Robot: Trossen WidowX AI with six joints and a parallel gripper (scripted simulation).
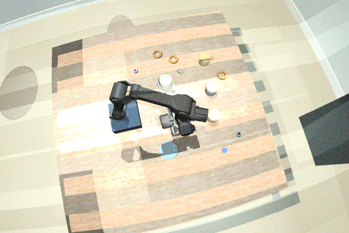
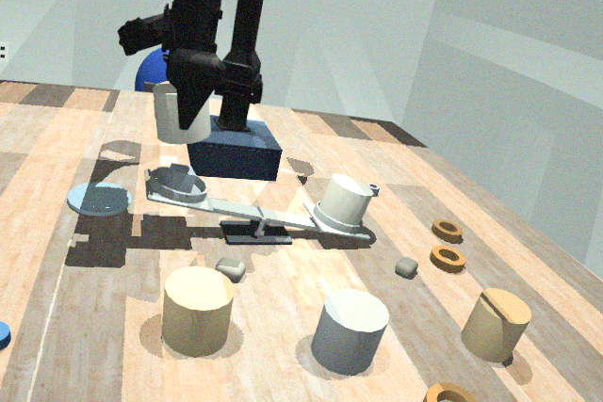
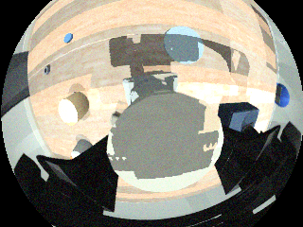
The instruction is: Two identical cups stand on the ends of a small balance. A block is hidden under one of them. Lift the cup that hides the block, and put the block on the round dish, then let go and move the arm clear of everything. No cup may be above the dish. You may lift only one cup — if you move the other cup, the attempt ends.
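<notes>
My gripper tip is 1 cm to the right of the small pale block and 8 cm above it. Also, from my gripper tip: grey cylinder (25 cm ahead, 16 cm to the left, 13 cm below); then blue disc (20 cm ahead, 21 cm to the right, 16 cm below); then light blue round dish (10 cm behind, 10 cm to the right, 17 cm below).
</notes>
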